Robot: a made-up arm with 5 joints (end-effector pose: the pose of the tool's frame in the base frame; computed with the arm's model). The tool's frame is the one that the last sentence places. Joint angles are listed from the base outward.
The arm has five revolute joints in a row. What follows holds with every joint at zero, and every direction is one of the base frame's. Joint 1 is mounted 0.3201 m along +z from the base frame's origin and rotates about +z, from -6.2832 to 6.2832 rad. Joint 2 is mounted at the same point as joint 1 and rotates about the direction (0, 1, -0.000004), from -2.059 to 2.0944 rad. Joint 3 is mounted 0.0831 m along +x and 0.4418 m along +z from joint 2 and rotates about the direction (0, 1, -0.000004), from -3.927 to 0.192 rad. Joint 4 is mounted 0.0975 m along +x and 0.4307 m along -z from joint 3 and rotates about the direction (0, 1, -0.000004), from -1.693 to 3.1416 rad. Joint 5 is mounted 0.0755 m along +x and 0.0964 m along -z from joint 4 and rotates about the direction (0, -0.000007, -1), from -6.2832 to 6.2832 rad. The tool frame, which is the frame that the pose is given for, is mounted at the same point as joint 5; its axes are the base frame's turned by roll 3.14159, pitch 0 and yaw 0 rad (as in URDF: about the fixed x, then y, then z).
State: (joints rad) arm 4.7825 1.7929 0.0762 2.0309 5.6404
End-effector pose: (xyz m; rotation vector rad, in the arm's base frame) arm -0.0011 0.0162 0.2970 0.7180 -0.3284 0.9482
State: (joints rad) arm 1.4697 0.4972 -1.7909 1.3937 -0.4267
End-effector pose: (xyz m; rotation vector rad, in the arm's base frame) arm 0.0797 0.7862 0.5413 1.8013 2.5093 -0.1340
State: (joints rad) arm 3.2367 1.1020 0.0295 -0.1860 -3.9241
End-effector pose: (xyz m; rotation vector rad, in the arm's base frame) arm -0.0492 -0.0047 0.0565 2.3111 1.0847 1.2293
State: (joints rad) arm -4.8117 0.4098 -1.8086 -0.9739 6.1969
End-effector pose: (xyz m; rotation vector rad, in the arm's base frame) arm 0.0700 0.7026 0.8363 -0.6208 -0.6128 -1.6594
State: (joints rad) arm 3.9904 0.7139 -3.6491 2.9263 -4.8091
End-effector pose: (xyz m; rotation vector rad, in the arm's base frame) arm -0.2784 -0.3162 0.9454 -0.9652 -2.9859 0.0128
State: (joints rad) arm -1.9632 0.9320 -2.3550 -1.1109 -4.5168
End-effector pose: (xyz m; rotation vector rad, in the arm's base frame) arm -0.3203 -0.7740 0.6721 -0.2572 -0.8496 2.8173
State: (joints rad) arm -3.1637 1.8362 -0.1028 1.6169 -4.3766
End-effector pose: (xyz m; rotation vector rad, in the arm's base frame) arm 0.0901 -0.0020 0.2075 -0.1997 -0.1385 1.8767
